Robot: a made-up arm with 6 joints.
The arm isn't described. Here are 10 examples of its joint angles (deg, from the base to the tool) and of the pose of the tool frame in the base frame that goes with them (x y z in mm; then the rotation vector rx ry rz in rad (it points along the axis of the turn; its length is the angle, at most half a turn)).
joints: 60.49 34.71 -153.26 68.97 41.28 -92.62
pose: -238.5 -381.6 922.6 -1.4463 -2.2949 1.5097
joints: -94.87 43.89 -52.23 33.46 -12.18 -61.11
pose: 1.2 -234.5 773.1 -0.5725 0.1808 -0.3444
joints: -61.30 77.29 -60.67 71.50 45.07 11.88
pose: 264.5 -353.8 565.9 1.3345 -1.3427 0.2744
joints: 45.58 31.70 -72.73 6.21 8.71 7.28
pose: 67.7 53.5 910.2 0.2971 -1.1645 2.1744
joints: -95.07 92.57 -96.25 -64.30 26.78 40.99
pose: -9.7 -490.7 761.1 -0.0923 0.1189 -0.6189
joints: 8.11 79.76 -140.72 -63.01 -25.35 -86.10
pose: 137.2 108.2 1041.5 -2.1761 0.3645 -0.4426
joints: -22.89 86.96 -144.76 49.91 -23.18 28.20
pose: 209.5 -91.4 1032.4 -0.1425 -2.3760 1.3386
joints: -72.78 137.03 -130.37 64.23 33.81 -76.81
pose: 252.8 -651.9 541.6 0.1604 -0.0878 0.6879
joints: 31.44 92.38 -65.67 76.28 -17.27 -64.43
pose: 439.9 229.9 531.4 0.4281 -0.1316 1.5745
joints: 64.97 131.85 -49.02 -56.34 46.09 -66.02
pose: 151.4 340.1 108.0 1.1118 -1.7965 -0.9277
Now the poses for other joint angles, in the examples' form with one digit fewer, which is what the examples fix.
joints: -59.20 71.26 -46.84 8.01 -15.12 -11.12
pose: 226 -333 584 -0.019 -0.244 0.347
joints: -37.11 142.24 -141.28 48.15 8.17 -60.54
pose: 572 -411 578 -0.086 -0.142 0.896
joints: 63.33 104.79 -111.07 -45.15 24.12 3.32
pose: 253 502 763 -0.532 0.090 2.273
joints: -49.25 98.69 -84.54 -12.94 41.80 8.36
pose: 377 -405 591 0.687 0.132 0.297
